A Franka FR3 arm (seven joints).
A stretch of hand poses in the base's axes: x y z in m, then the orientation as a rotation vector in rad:
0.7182 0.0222 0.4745 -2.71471 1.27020 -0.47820
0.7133 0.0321 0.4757 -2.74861 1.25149 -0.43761
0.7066 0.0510 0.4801 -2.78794 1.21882 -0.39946
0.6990 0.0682 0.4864 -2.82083 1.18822 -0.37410
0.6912 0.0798 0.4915 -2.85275 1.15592 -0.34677
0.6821 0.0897 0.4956 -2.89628 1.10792 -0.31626
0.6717 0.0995 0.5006 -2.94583 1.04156 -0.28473
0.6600 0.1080 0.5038 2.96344 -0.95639 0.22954
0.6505 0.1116 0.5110 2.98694 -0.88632 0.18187
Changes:
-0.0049 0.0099 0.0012 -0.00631 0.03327 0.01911
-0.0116 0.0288 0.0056 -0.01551 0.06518 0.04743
-0.0192 0.0460 0.0119 -0.02577 0.08795 0.07247
-0.0270 0.0576 0.0170 -0.03484 0.11120 0.09824
-0.0361 0.0675 0.0211 -0.05003 0.13894 0.13497
-0.0465 0.0773 0.0261 -0.06787 0.16742 0.18324
-0.0582 0.0858 0.0293 -0.08362 0.20887 0.23630
-0.0677 0.0894 0.0365 -0.08013 0.23732 0.28487

